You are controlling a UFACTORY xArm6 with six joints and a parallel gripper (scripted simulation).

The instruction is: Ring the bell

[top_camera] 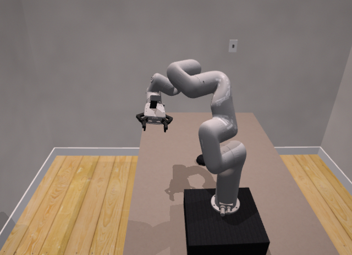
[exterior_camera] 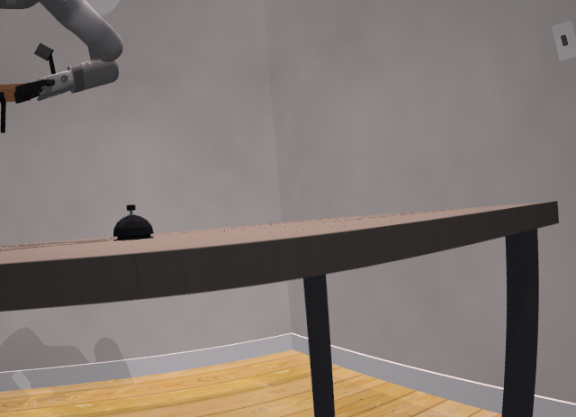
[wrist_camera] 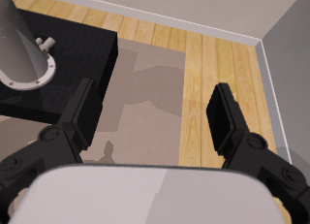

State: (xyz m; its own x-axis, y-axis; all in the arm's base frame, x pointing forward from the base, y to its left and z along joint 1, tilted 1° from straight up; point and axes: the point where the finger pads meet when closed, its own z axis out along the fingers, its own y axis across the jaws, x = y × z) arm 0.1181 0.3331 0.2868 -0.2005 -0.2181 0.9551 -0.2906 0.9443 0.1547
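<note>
Right now the button is 32 cm below my hand, 30 cm ahead of it and 22 cm to the right of it. Also, from my hand: bell 34 cm below, 30 cm ahead, 22 cm to the right.
</note>
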